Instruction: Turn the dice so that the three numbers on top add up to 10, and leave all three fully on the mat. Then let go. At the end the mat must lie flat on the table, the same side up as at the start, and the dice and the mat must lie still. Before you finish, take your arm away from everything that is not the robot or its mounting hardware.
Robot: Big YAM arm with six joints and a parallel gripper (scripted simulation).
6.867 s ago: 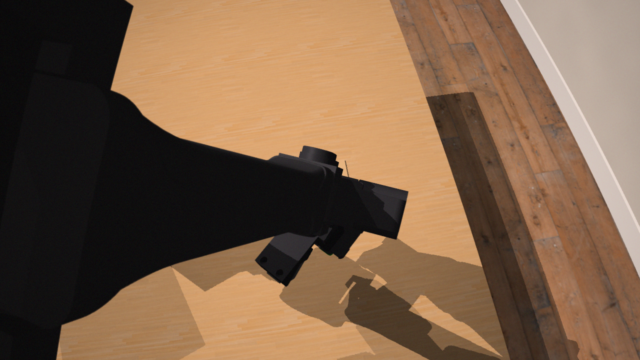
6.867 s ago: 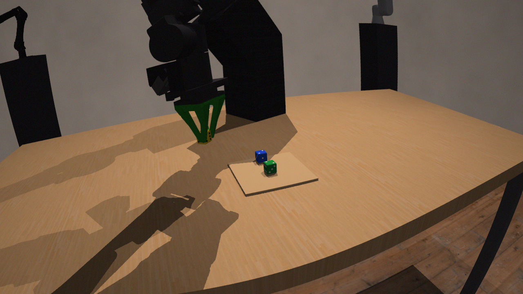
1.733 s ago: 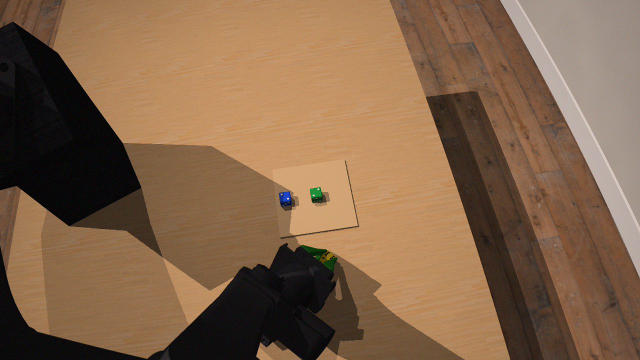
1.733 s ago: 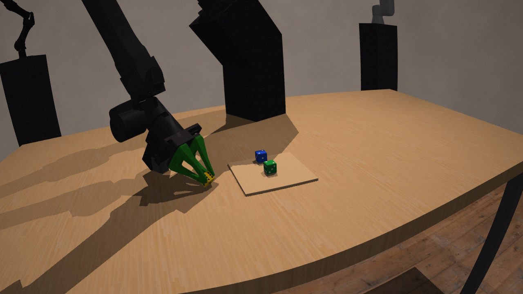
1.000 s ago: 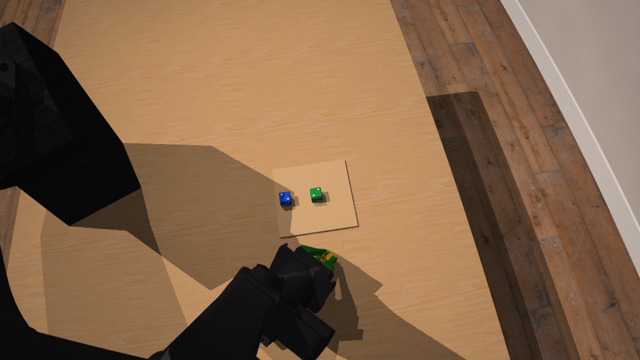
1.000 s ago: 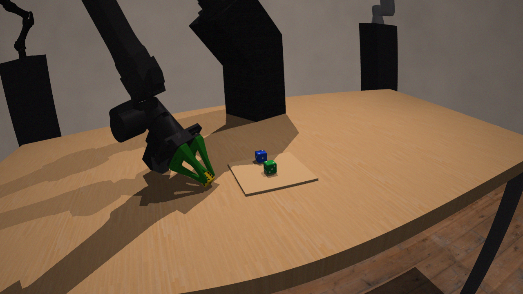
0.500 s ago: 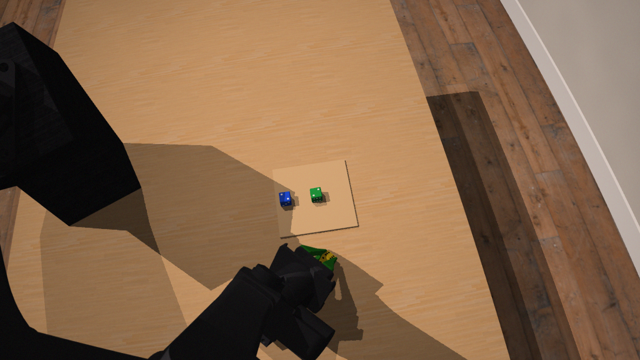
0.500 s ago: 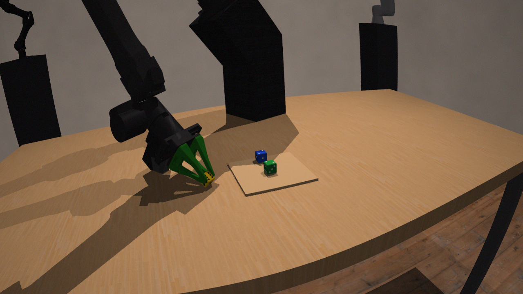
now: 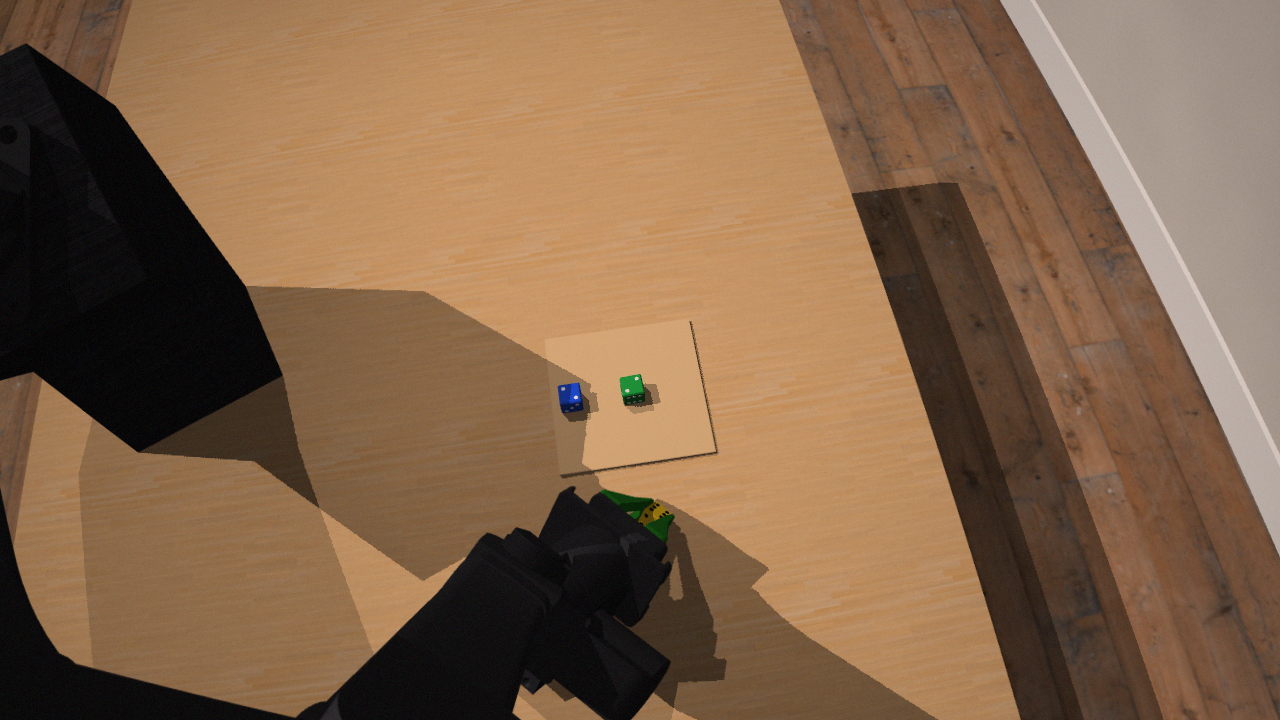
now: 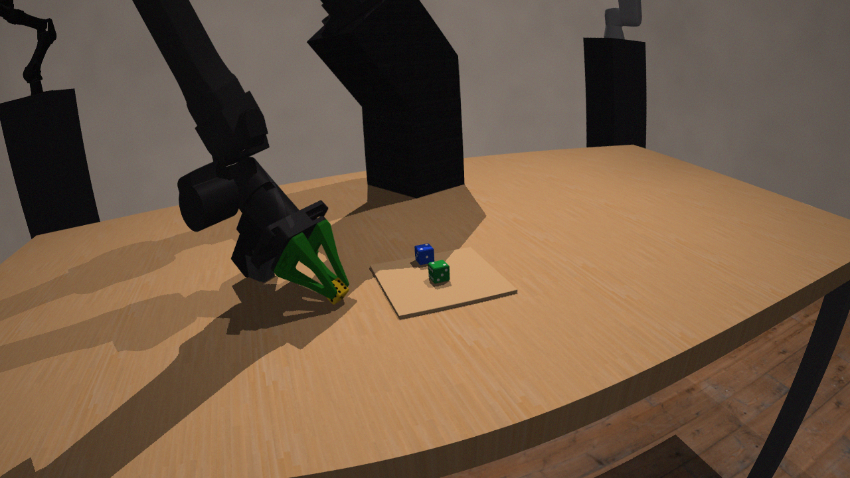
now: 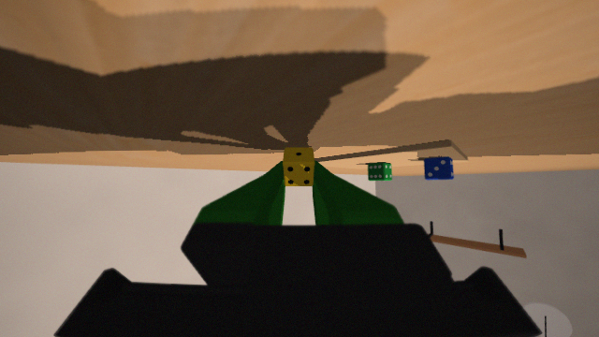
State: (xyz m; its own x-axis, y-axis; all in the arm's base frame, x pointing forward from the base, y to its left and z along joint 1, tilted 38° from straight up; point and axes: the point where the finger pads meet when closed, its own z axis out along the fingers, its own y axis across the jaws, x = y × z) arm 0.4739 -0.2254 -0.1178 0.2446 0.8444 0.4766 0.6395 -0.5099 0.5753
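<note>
Now: the yellow die 1 cm below my hand. Also, from my hand: green die 12 cm to the left, 1 cm below; then blue die 6 cm behind, 12 cm to the left, 1 cm below; then tan mat 1 cm behind, 13 cm to the left, 2 cm below.
</note>
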